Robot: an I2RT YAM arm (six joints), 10 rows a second.
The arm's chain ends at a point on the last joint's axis. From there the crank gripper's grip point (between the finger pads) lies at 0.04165 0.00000 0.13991 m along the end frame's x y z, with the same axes.
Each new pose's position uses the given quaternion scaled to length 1; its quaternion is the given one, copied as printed.
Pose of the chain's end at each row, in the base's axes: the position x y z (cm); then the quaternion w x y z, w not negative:
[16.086 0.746 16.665 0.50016 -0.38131 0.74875 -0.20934]
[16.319 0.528 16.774 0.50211 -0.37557 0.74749 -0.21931]
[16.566 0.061 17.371 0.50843 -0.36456 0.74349 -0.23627]
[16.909 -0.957 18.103 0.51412 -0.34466 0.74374 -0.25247]
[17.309 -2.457 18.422 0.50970 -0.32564 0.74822 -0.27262]
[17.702 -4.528 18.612 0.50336 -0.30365 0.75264 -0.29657]
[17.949 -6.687 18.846 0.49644 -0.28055 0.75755 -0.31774]
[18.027 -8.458 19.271 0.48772 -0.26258 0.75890 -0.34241]
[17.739 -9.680 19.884 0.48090 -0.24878 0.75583 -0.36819]
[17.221 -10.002 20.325 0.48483 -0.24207 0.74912 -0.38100]
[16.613 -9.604 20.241 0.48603 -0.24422 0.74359 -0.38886]
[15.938 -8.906 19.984 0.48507 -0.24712 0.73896 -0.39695]
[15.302 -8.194 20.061 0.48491 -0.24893 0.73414 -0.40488]
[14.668 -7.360 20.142 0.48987 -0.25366 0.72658 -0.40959]
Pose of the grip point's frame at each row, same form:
[27.929 -1.554 8.446 0.50016 -0.38131 0.74875 -0.20934]
[28.236 -2.038 8.743 0.50211 -0.37557 0.74749 -0.21931]
[28.649 -2.926 9.744 0.50843 -0.36456 0.74349 -0.23627]
[29.070 -4.469 10.831 0.51412 -0.34466 0.74374 -0.25247]
[29.347 -6.707 11.343 0.50970 -0.32564 0.74822 -0.27262]
[29.537 -9.644 11.766 0.50336 -0.30365 0.75264 -0.29657]
[29.510 -12.609 12.186 0.49644 -0.28055 0.75755 -0.31774]
[29.291 -15.197 12.883 0.48772 -0.26258 0.75890 -0.34241]
[28.750 -17.161 13.893 0.48090 -0.24878 0.75583 -0.36819]
[28.246 -17.754 14.716 0.48483 -0.24207 0.74912 -0.38100]
[27.683 -17.461 14.872 0.48603 -0.24422 0.74359 -0.38886]
[27.017 -16.885 14.817 0.48507 -0.24712 0.73896 -0.39695]
[26.394 -16.291 15.111 0.48491 -0.24893 0.73414 -0.40488]
[25.905 -15.417 15.461 0.48987 -0.25366 0.72658 -0.40959]

